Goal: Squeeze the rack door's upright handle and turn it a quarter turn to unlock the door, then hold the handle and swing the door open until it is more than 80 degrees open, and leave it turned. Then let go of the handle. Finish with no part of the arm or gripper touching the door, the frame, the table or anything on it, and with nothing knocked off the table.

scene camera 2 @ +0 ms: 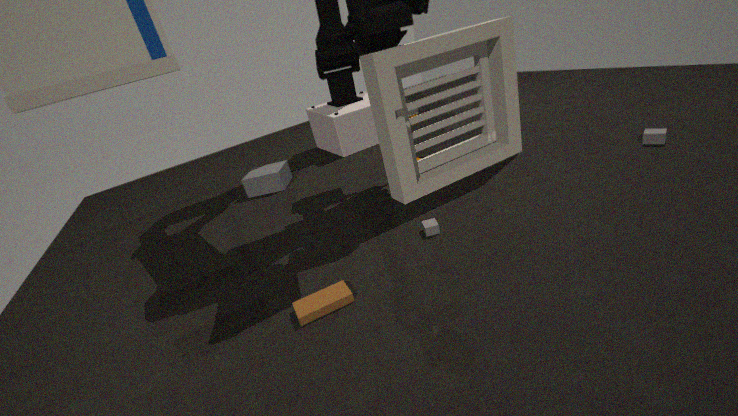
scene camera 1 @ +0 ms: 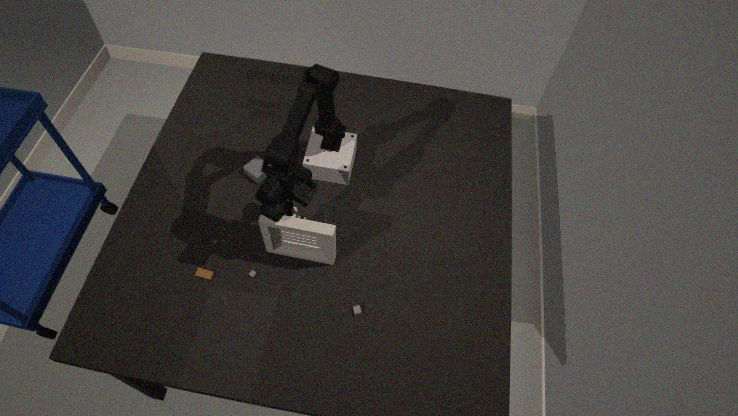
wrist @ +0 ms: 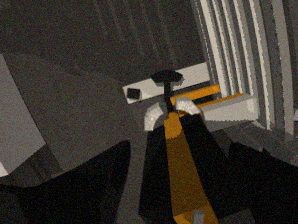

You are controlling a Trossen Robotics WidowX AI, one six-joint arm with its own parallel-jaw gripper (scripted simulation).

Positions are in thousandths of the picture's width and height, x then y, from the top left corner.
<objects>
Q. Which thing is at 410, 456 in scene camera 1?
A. My gripper.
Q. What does my gripper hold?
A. Nothing.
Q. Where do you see an orange block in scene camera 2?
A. At 446, 720
</objects>
